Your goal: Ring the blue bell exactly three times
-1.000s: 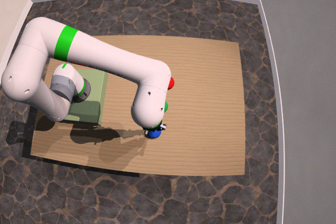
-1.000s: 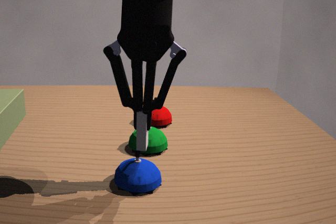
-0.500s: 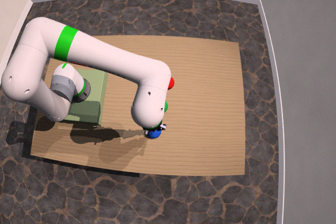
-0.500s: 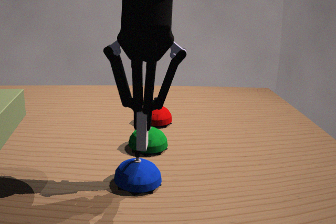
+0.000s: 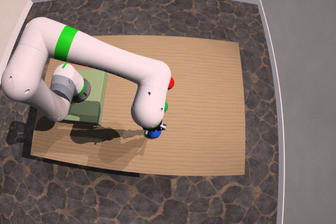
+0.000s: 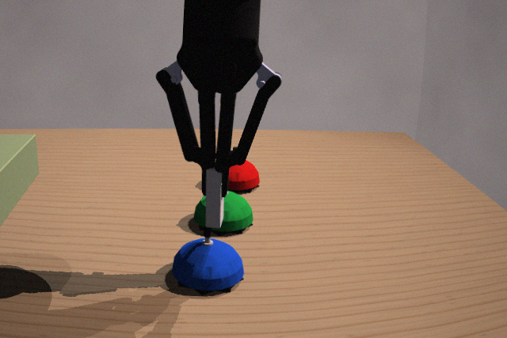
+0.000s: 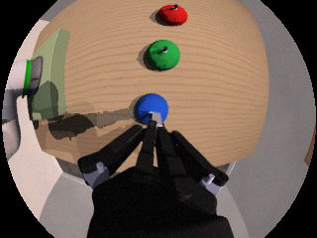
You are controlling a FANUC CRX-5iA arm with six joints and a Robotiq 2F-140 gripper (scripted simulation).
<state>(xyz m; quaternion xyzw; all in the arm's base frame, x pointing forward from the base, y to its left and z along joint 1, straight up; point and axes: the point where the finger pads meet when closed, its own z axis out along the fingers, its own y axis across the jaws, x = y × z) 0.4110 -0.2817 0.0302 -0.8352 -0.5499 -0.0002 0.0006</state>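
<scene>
Right now my hand is 70 mm above the blue bell and 10 mm past it. The rest, counted from my hand: red bell: 270 mm to the left, 110 mm ahead, 70 mm below; green bell: 140 mm to the left, 70 mm below, 50 mm ahead.
</scene>
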